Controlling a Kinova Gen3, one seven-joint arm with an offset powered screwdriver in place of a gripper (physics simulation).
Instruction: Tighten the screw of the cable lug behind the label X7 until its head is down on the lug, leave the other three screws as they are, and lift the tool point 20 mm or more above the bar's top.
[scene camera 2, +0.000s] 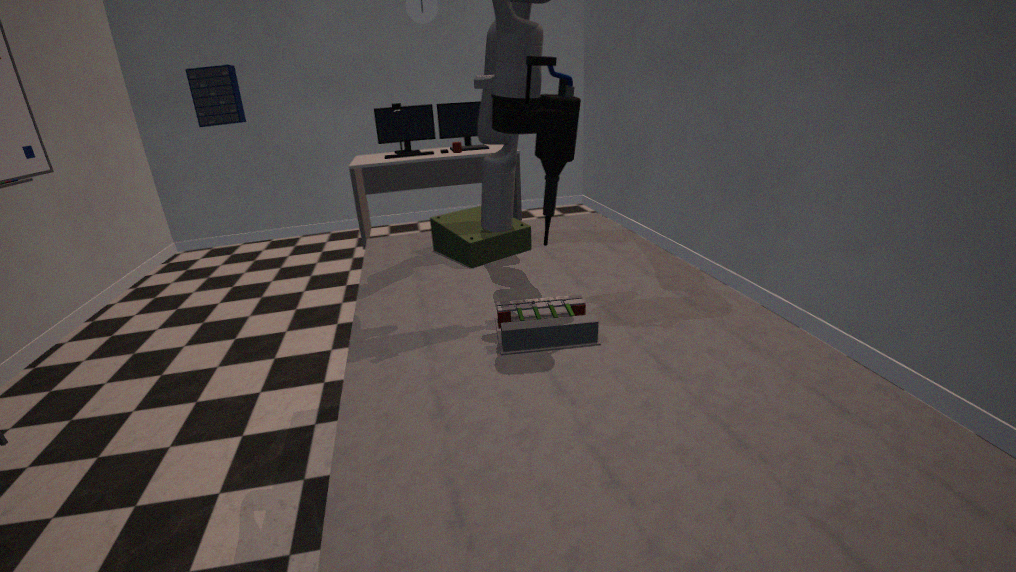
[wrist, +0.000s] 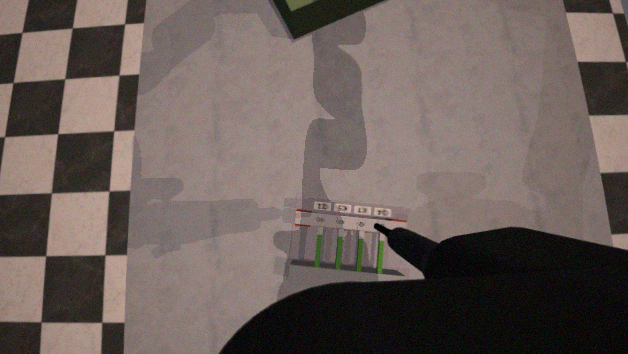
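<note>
The screwdriver points down, its tip clear above the terminal unit in the scene view. In the wrist view the tip overlaps the right end of the pale bar and covers the rightmost screw. Three small screws show on the bar, too small to tell their height. Four white labels stand in a row, upside down and blurred; the third label from the left seems to end in 7, but its letter is unclear. Green cables run from the lugs.
The arm's green base block stands behind the unit. A desk with two monitors stands at the back wall. A wall runs along the right side. Arm shadows fall across the grey surface around the unit.
</note>
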